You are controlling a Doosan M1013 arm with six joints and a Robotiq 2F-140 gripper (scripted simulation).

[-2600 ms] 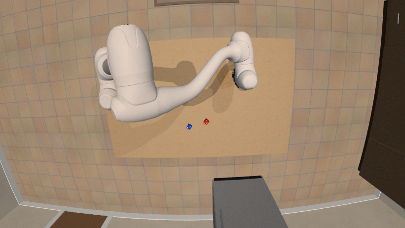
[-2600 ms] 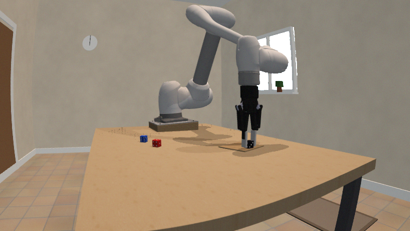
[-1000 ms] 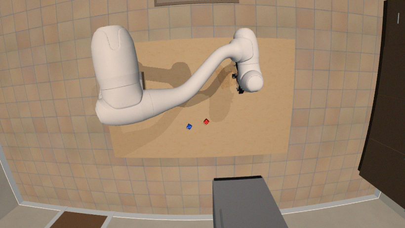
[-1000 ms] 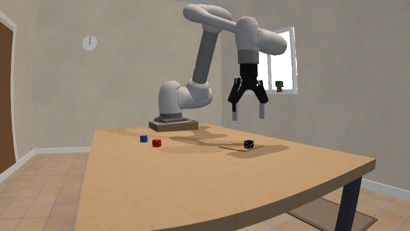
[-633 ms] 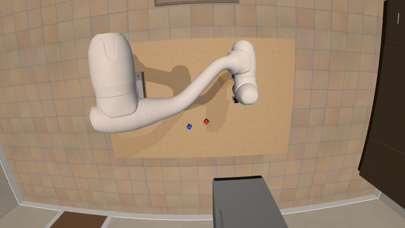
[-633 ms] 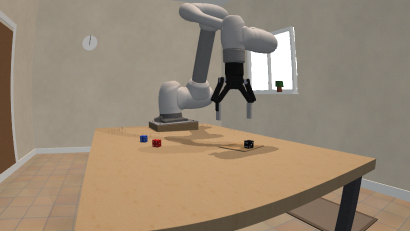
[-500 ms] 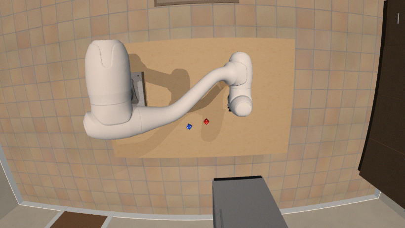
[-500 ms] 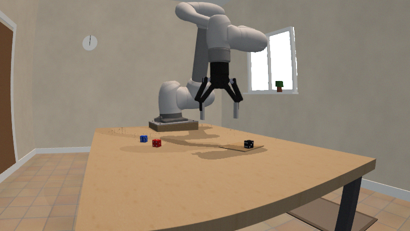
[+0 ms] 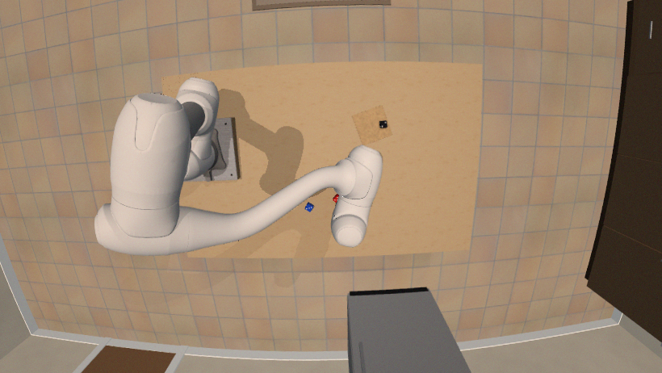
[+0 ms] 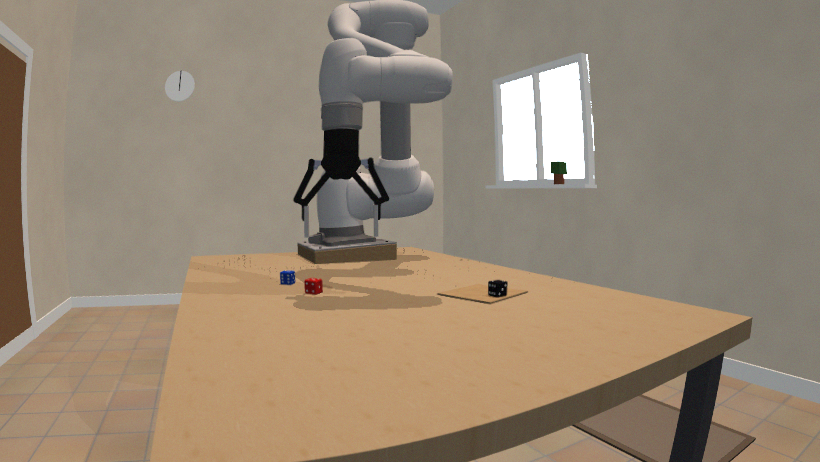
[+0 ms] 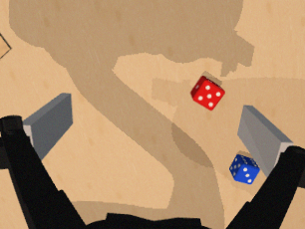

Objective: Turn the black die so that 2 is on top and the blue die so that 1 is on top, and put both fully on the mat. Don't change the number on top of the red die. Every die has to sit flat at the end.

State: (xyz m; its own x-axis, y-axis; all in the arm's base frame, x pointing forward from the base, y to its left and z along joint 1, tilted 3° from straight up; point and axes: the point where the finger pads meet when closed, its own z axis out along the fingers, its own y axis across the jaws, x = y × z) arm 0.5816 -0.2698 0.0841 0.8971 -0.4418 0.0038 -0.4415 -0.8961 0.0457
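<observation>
The blue die is 170 mm behind my hand, 120 mm below it and 70 mm to the right of it. Round my hand: red die 120 mm below, 50 mm to the right, 30 mm behind; black die 240 mm to the left, 220 mm ahead, 110 mm below; cork mat 240 mm to the left, 170 mm ahead, 130 mm below.
</observation>
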